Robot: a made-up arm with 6 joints.
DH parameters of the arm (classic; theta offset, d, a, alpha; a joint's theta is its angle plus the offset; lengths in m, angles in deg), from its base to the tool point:
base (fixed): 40 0 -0.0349 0
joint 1: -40 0.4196 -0.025 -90
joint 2: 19.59 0 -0.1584 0
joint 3: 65.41 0.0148 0.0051 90
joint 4: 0 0.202 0.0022 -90
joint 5: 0 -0.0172 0.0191 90
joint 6: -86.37 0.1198 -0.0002 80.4
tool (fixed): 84.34 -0.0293 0 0
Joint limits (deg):
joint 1: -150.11..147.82
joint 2: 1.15..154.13
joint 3: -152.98..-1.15
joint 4: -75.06..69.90
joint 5: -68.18..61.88
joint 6: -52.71..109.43
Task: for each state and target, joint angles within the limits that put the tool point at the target. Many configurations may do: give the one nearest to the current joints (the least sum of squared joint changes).
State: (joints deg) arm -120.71 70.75 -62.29 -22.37 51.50 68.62
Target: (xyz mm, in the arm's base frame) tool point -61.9 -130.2 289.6
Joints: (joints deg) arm -110.17 96.70 -39.23 -11.32 48.74 69.35
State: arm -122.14 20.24 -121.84 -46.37 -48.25 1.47
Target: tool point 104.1 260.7 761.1
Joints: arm -104.36 5.83 -107.22 -45.23 -59.48 2.57
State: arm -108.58 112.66 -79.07 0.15 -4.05 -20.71
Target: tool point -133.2 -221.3 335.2
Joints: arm -114.95 90.18 -53.15 -1.40 22.31 -20.22
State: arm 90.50 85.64 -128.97 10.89 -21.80 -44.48
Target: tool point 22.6 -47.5 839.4
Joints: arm 83.78 38.43 -97.07 24.64 -57.89 -52.71
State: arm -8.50 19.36 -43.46 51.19 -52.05 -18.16
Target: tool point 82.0 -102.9 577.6
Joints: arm -10.80 6.50 -16.14 56.99 -58.41 -20.39
